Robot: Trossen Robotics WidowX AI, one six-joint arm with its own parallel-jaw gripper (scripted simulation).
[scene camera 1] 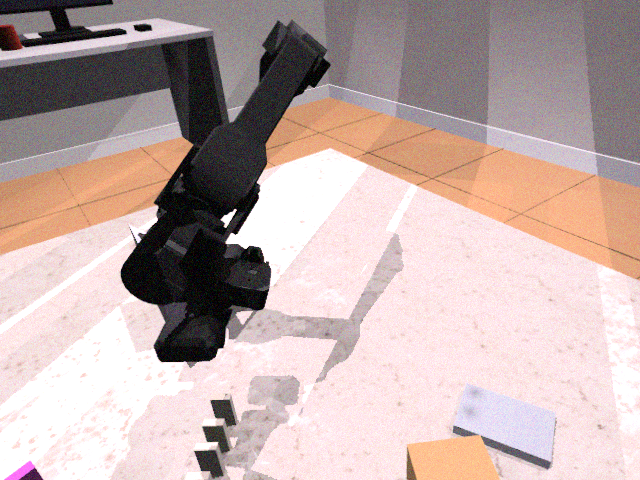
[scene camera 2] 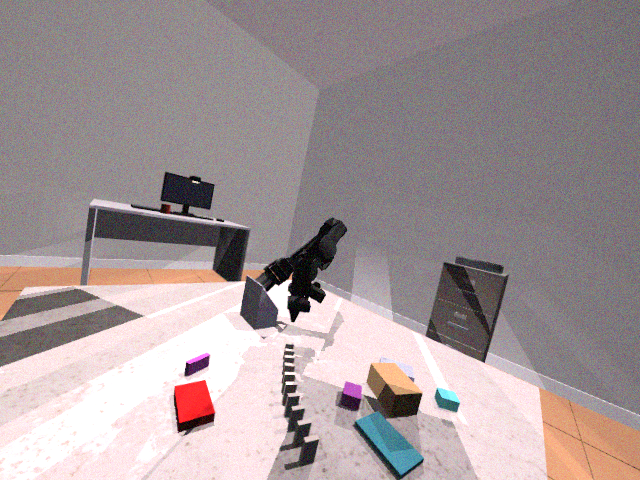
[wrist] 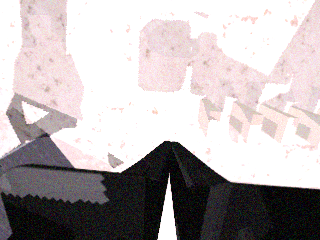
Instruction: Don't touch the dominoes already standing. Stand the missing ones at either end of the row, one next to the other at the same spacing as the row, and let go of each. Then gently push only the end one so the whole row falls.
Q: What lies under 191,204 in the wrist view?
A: The gripper.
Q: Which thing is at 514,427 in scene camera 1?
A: A grey slab.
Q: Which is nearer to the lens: the brown box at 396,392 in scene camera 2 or the red block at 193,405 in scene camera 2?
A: The red block.
